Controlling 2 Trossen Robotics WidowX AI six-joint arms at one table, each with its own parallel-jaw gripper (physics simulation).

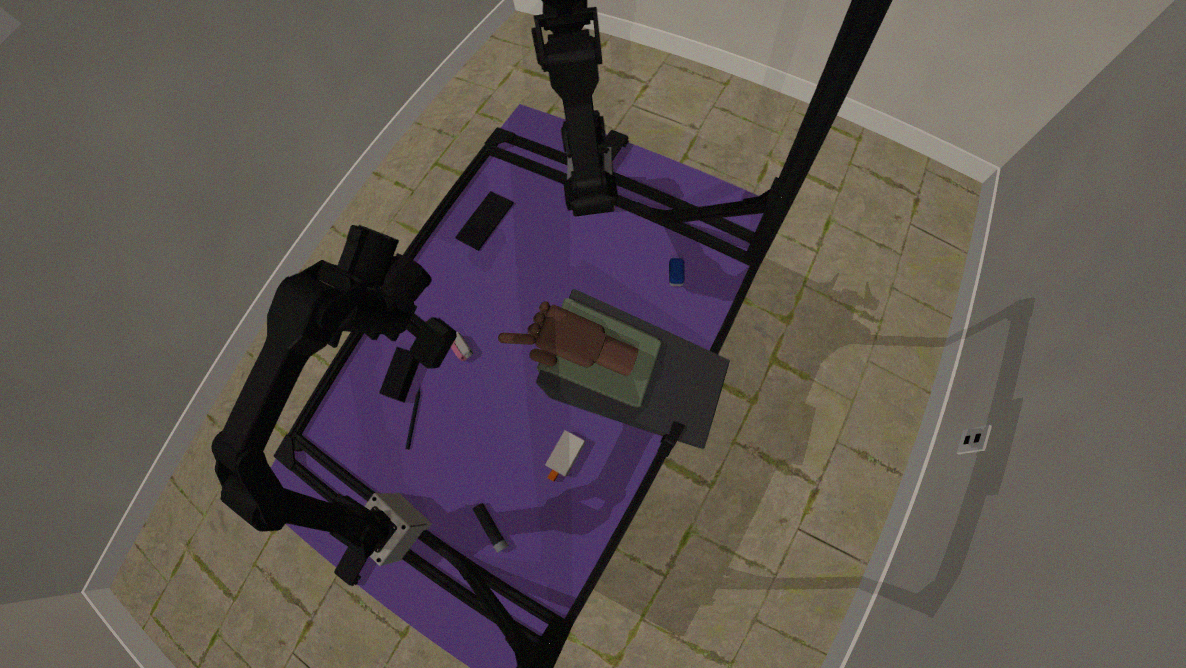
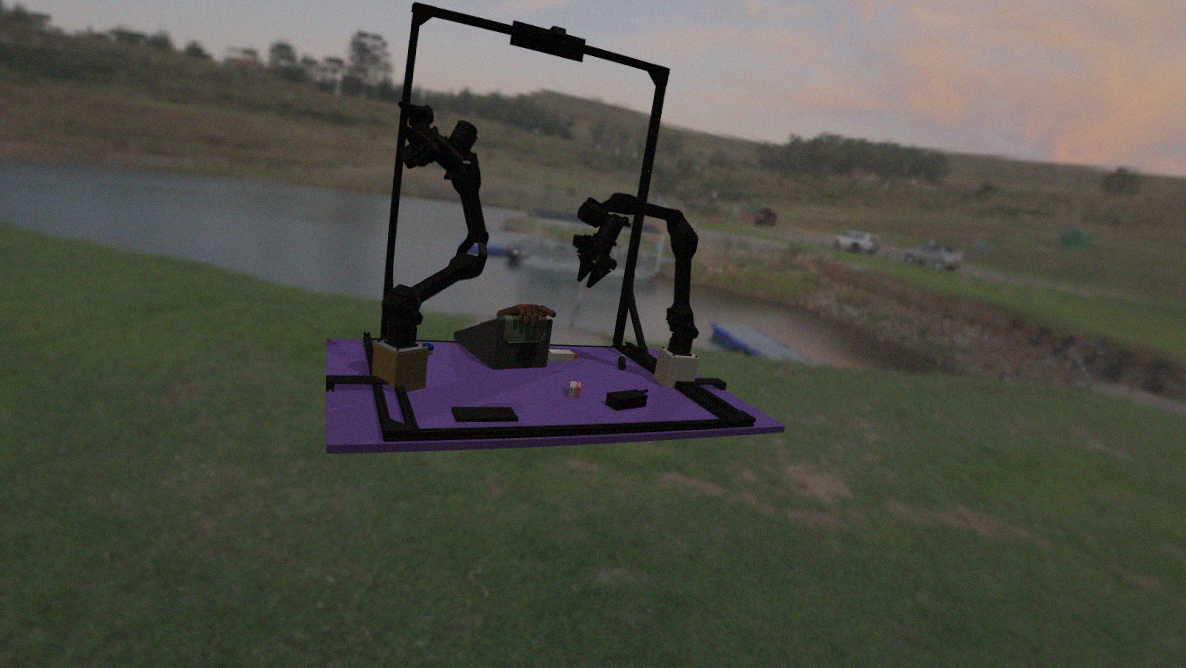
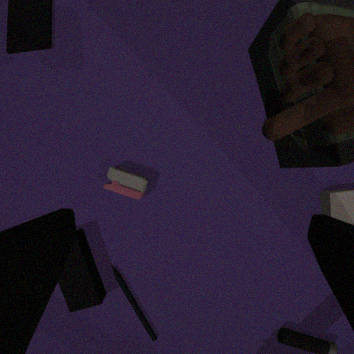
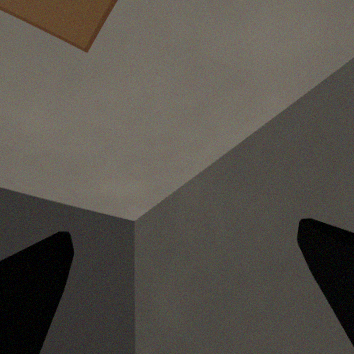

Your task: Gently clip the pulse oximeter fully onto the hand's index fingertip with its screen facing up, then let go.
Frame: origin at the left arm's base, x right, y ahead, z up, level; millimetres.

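Seen in the pictures: left gripper, fingertip midpoint: [image 1: 431,320] [image 2: 583,284] [image 3: 194,223]; right gripper, fingertip midpoint: [image 2: 399,113] [image 4: 186,236]; left arm's base, origin of the base link: [image 1: 376,529] [image 2: 679,352]; right arm's base, origin of the base link: [image 2: 401,344].
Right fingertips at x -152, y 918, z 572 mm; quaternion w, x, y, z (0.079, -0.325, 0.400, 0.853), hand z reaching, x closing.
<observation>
Pixels of each thing's top centre, then the offset from my right fingertips to it. "*": a spot on its surface instead.
- pulse oximeter, middle of its top: [image 3: 123,183] [image 1: 457,344] [image 2: 575,383] dz -646, dx +12, dy -538 mm
- black box, middle of its top: [image 3: 71,273] [image 1: 396,372] [image 2: 627,393] dz -642, dx -59, dy -669 mm
- pen, middle of its top: [image 3: 132,303] [image 1: 412,417] dz -668, dx +24, dy -722 mm
- flat black slab, middle of its top: [image 3: 28,4] [image 2: 484,412] [image 1: 484,219] dz -670, dx -160, dy -262 mm
- white box, middle of its top: [image 3: 344,223] [image 1: 562,457] [image 2: 564,351] dz -650, dx +339, dy -589 mm
- dark cylinder, middle of its top: [image 3: 311,347] [image 1: 488,528] [image 2: 622,358] dz -650, dx +307, dy -791 mm
- blue item, middle of its top: [image 1: 677,268] dz -645, dx +300, dy -127 mm
- dark wedge, surface spot: [image 1: 693,381] * dz -628, dx +463, dy -320 mm
The pulse oximeter [image 1: 461,346] [image 2: 574,389] [image 3: 126,183], a small clip with a white and a pink half, lies on its side on the purple table, apart from the hand. Its screen cannot be made out. The brown hand [image 1: 572,336] [image 2: 524,313] rests on a padded wedge; its index finger [image 1: 516,338] [image 3: 300,117] sticks out past the wedge's edge. My left gripper [image 1: 434,344] [image 2: 585,282] [image 3: 194,223] is open and empty, pointing down high above the table near the oximeter. My right gripper [image 2: 406,134] [image 4: 186,236] is open and empty, raised high and facing the wall and ceiling.
A black box [image 1: 399,375] [image 2: 626,399] [image 3: 82,272] and a pen [image 1: 412,419] [image 3: 134,303] lie near the oximeter. A flat black slab [image 1: 485,219], a white box [image 1: 565,452], a dark cylinder [image 1: 488,526] and a blue item [image 1: 677,271] lie farther off. The dark wedge [image 1: 693,381] fills the table's far side.
</observation>
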